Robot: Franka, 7 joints.
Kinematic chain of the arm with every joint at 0, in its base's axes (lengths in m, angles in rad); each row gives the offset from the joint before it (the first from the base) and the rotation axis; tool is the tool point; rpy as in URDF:
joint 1: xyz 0 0 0.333 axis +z
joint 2: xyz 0 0 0 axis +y
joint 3: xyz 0 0 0.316 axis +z
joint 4: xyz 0.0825 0 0 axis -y
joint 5: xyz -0.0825 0 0.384 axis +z
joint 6: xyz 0 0 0 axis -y
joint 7: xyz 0.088 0 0 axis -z
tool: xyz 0 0 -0.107 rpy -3.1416 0 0
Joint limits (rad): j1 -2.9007..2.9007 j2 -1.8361..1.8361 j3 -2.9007..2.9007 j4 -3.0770..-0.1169 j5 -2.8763..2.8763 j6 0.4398..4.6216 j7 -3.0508..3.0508
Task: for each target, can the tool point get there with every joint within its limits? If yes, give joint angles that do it. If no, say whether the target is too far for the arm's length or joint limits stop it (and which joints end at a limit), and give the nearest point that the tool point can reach.
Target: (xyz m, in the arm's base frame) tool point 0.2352 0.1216 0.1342
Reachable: yes | joints 0.8094 0.5446 -0.6413 -2.6399 1.1210 1.1441 0.9332
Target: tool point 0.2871 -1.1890 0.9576
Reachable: no: too far | nearest point 0.1793 -0.7427 0.7232 | short by 0.516 m
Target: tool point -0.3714 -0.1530 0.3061
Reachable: yes | joints -0.6099 -0.0759 -2.0325 -2.3084 -0.3845 1.4164 -0.3786
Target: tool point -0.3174 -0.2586 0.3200
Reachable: yes | joints -1.1087 0.0000 -1.1270 -2.3896 -0.8716 1.4352 1.0013
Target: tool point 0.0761 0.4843 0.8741
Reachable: yes | joints 0.2369 0.1307 1.1786 -1.4624 -0.5057 3.8759 0.6707
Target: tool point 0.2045 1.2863 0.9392
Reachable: no: too far | nearest point 0.1221 0.7681 0.6950 | short by 0.579 m
